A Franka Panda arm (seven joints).
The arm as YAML. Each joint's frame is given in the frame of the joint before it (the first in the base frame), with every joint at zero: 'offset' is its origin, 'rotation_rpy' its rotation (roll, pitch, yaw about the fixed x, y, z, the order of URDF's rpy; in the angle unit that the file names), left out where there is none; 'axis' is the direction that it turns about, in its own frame. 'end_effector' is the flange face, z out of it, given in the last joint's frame.
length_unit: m
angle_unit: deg
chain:
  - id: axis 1
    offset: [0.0, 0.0, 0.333]
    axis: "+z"
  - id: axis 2
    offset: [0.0, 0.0, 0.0]
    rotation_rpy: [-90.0, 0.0, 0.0]
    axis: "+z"
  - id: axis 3
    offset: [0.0, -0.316, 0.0]
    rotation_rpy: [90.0, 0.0, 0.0]
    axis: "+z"
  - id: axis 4
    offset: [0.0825, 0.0, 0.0]
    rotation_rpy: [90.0, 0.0, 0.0]
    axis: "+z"
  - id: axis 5
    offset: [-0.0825, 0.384, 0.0]
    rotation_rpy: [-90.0, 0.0, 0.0]
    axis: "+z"
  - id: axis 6
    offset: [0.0, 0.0, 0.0]
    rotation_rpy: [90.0, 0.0, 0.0]
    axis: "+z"
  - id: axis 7
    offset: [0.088, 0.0, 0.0]
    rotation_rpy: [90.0, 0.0, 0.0]
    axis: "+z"
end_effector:
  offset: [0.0, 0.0, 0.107]
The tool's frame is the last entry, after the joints.
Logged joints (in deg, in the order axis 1, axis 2, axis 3, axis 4, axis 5, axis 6, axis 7), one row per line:
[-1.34, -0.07, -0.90, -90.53, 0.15, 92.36, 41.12]
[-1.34, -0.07, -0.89, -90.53, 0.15, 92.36, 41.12]
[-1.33, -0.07, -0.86, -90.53, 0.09, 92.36, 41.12]
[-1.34, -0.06, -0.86, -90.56, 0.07, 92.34, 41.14]
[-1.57, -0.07, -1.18, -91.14, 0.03, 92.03, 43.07]
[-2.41, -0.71, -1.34, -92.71, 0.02, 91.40, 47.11]
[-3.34, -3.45, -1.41, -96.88, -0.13, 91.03, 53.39]
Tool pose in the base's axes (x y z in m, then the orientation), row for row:
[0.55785, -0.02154, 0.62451, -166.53, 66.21, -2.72]
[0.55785, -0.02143, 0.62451, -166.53, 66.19, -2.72]
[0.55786, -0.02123, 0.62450, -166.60, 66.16, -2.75]
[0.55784, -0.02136, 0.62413, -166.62, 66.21, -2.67]
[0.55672, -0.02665, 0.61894, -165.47, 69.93, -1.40]
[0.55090, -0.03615, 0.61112, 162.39, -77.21, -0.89]
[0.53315, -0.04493, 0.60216, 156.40, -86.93, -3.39]
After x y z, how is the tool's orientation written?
As a rotation vector, in degrees.
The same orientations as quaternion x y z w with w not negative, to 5 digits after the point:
[-0.92912, 0.36941, -0.01518, 0.00672]
[-0.92916, 0.36931, -0.01518, 0.00678]
[-0.92927, 0.36903, -0.01534, 0.00631]
[-0.92920, 0.36924, -0.01489, 0.00600]
[-0.92109, 0.38926, -0.00779, 0.00309]
[0.90310, -0.42939, -0.00495, 0.00163]
[0.87387, -0.48571, -0.01894, 0.00901]

